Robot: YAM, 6 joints.
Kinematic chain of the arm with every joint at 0, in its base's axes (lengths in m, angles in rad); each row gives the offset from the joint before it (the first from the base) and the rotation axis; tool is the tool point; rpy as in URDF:
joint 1: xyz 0 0 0.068 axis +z
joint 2: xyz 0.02 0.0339 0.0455 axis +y
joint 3: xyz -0.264 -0.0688 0 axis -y
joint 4: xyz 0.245 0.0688 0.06 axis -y
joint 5: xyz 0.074 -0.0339 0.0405 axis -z
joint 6: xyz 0.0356 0 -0.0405 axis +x
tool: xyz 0 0 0 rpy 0 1.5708 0
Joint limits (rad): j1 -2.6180..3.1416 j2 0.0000..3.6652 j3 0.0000..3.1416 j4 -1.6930..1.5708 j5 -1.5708..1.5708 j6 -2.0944..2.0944
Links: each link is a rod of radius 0.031 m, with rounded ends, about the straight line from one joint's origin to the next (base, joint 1, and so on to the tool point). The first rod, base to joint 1, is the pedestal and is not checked.
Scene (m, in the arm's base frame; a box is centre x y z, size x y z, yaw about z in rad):
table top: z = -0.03
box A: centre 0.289 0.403 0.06 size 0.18 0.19 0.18 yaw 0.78
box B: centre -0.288 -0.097 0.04 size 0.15 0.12 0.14 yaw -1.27
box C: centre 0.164 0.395 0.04 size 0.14 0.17 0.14 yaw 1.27
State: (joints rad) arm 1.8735 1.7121 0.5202 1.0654 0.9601 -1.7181
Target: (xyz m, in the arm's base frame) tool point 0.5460 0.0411 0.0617
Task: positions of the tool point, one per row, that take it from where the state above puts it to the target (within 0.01 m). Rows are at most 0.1 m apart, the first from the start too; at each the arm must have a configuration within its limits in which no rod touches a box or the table.
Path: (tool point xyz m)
1: 0.0054 0.2852 0.1639
2: 0.0654 0.2635 0.1694
3: 0.1161 0.2298 0.1741
4: 0.1554 0.1872 0.1780
5: 0.1819 0.1389 0.1810
6: 0.2584 0.1609 0.1847
7: 0.3406 0.1628 0.1733
8: 0.4212 0.1425 0.1476
9: 0.4920 0.1009 0.1096
10: 0.5460 0.0411 0.0617

